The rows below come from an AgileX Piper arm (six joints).
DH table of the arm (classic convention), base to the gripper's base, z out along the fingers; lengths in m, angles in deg. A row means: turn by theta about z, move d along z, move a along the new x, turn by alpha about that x. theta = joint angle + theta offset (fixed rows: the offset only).
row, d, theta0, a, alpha
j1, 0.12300, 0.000, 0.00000, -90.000
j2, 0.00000, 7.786, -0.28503, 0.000
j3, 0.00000, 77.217, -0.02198, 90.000
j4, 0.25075, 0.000, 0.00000, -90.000
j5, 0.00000, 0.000, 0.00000, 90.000
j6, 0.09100, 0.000, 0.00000, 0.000
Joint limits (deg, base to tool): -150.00..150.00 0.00..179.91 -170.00..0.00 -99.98..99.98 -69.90..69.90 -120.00..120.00
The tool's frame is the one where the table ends.
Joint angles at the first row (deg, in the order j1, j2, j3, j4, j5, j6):
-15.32 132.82 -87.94 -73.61 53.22 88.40
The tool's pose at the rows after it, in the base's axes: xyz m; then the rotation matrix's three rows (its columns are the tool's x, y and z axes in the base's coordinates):
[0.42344 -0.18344 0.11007], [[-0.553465 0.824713 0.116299], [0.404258 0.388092 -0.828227], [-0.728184 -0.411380 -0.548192]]
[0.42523 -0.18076 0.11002], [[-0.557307 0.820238 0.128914], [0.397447 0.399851 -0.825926], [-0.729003 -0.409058 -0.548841]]
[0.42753 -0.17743 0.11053], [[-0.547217 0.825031 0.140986], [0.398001 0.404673 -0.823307], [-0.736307 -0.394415 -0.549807]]
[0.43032 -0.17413 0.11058], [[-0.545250 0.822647 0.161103], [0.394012 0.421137 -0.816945], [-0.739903 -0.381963 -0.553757]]
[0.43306 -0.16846 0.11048], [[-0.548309 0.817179 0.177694], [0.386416 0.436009 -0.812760], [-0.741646 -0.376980 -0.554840]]
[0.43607 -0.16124 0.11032], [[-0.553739 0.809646 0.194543], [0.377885 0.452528 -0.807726], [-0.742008 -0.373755 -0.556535]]
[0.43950 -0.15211 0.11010], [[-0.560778 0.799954 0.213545], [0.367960 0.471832 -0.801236], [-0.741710 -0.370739 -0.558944]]
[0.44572 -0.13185 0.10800], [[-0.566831 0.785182 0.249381], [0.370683 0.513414 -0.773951], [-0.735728 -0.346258 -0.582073]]
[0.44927 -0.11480 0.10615], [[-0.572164 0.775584 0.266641], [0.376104 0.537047 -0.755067], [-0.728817 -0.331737 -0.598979]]
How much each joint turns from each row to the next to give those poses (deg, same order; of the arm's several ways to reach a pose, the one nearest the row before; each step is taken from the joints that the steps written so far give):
0.65 0.00 0.01 -0.89 0.00 0.00
0.34 0.00 -0.01 -0.21 -0.42 -0.01
0.45 0.00 -0.16 -0.01 -0.29 0.78
0.38 0.00 -0.12 -0.11 -0.87 0.27
0.73 0.00 0.01 -0.13 -0.37 0.19
0.93 0.00 0.00 0.00 -0.26 0.06
1.16 0.00 0.00 0.09 -0.24 0.00
2.42 0.00 0.00 1.65 -1.08 0.00
2.07 0.04 -0.01 1.62 -0.16 0.00

